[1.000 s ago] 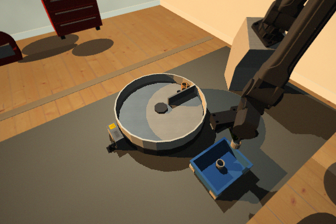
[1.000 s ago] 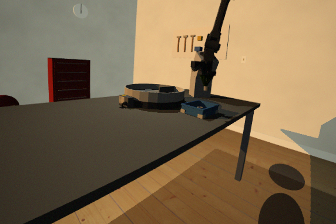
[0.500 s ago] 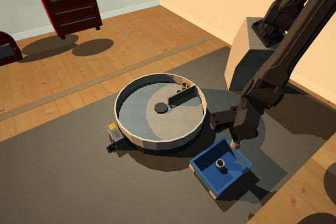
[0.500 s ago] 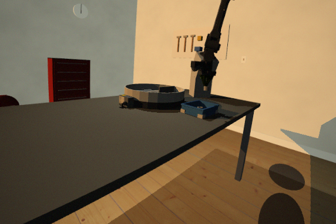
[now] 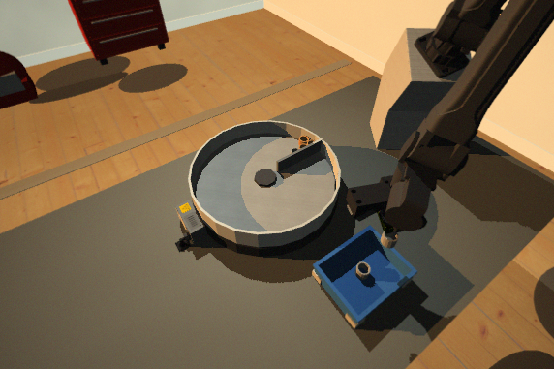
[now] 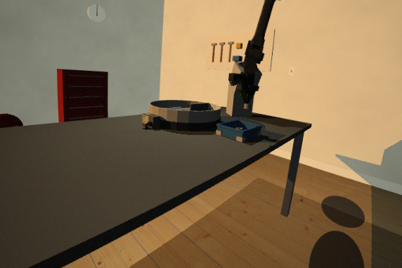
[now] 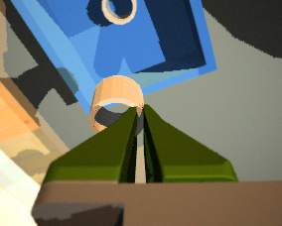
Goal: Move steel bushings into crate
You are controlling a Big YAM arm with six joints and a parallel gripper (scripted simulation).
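My gripper is now 13 cm above the blue crate, 5 cm short of it and 2 cm to the right of it. Round my hand: round turntable: 32 cm to the right, 17 cm ahead, 10 cm below.
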